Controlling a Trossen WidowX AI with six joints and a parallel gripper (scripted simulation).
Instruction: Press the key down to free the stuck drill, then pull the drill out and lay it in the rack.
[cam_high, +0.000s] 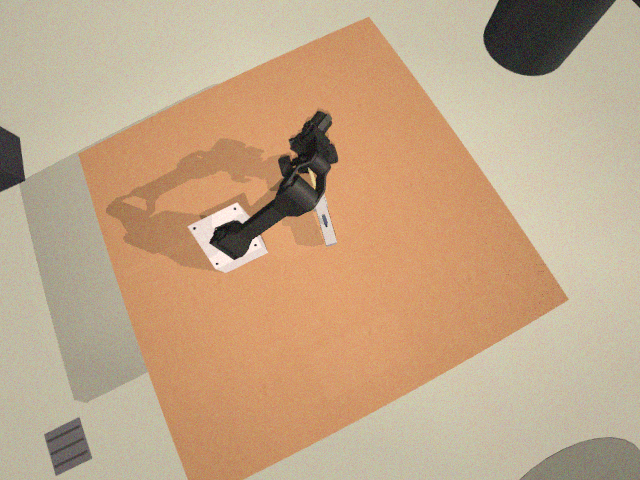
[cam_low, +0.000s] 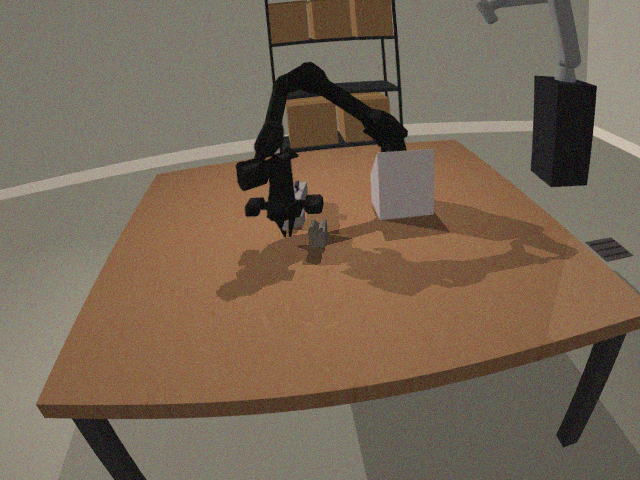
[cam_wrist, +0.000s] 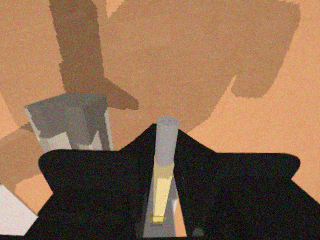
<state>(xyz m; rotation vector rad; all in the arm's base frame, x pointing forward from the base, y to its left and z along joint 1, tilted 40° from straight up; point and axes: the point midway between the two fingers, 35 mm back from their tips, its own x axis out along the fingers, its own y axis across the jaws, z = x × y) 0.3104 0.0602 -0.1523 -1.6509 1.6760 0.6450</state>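
Right now my gripper tip is 40 mm to the left of the drill, 30 mm below it and 10 mm past it. The rest, counted from my gripper tip: light grey fixture block (170 mm to the right, 20 mm behind, 20 mm above); then blue key (200 mm to the right, 30 mm behind, 30 mm above); then grey v-notched rack (80 mm behind).
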